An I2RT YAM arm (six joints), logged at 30 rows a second.
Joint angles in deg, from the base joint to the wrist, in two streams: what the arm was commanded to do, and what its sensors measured. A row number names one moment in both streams.
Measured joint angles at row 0:
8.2 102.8 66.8 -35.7 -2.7 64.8
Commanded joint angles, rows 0 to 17:
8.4 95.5 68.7 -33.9 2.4 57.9
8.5 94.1 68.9 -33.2 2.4 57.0
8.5 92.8 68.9 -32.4 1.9 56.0
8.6 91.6 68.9 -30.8 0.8 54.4
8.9 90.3 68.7 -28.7 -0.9 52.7
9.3 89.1 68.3 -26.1 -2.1 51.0
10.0 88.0 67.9 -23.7 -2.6 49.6
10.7 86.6 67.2 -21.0 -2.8 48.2
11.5 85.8 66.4 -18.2 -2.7 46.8
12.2 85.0 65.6 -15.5 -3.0 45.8
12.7 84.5 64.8 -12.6 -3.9 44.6
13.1 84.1 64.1 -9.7 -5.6 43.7
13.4 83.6 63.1 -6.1 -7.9 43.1
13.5 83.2 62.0 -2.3 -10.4 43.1
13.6 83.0 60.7 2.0 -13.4 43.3
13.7 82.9 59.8 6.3 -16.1 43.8
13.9 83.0 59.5 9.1 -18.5 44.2
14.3 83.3 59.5 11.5 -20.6 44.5
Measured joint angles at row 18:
13.7 83.4 61.8 -5.1 -9.4 46.2
